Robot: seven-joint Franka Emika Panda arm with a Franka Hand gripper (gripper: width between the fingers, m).
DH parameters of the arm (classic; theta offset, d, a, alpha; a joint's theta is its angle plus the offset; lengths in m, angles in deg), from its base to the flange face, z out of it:
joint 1: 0 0.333 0 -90
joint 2: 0 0 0 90
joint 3: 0 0.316 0.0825 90
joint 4: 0 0 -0.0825 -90
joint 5: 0 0.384 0 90
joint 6: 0 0 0.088 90
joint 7: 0 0.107 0 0
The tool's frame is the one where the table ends.
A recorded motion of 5 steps. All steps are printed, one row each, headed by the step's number.
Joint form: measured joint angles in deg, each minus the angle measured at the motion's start. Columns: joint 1, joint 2, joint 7, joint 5, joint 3, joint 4, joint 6.
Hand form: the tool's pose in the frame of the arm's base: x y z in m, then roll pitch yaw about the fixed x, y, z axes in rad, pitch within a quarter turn. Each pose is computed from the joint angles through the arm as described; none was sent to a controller.
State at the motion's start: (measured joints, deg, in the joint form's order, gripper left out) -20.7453 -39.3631 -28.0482 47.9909 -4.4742 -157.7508 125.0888
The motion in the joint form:
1: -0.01 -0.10 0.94 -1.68 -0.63 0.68 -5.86
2: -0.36 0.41 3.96 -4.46 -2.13 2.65 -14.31
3: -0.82 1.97 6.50 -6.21 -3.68 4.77 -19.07
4: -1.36 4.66 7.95 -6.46 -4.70 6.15 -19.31
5: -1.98 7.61 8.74 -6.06 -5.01 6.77 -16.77
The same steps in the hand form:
1: 0.3215 -0.1141 0.4351 -2.4011 -0.1971 -0.4419
2: 0.3161 -0.1115 0.4397 -2.3734 -0.0889 -0.3912
3: 0.3148 -0.1190 0.4431 -2.3566 -0.0112 -0.3873
4: 0.3194 -0.1323 0.4377 -2.3522 0.0330 -0.4263
5: 0.3263 -0.1463 0.4262 -2.3638 0.0539 -0.4850

